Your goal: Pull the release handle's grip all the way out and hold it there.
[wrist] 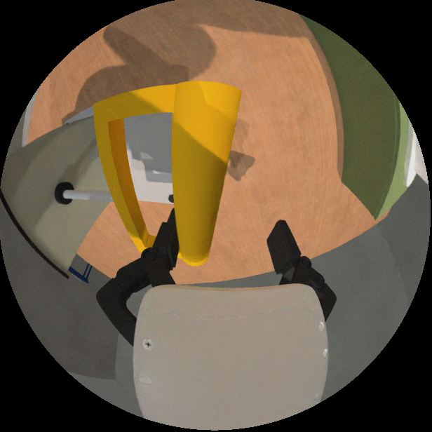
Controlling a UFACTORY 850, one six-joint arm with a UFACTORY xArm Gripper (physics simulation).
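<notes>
The release handle is a yellow loop whose thick round grip (pixel 202 165) runs from the upper middle of the wrist view down to between my fingers. A thin metal rod (pixel 87 195) leads from the loop to a black collar on a grey-beige housing (pixel 37 170) at the left. My gripper (pixel 229 226) is open wide. Its left finger passes through the loop, behind the grip's inner side, close against or very near it. The right finger stands well apart from the grip, to its right. The left fingertip is partly hidden by the grip.
A wooden table top (pixel 280 125) lies below, with shadows at the upper left. A green block-like object (pixel 370 120) stands at the right edge. A grey and white part (pixel 150 150) shows through the loop. A small blue-edged item (pixel 80 272) is at the lower left. Grey floor lies beyond the table's near edge.
</notes>
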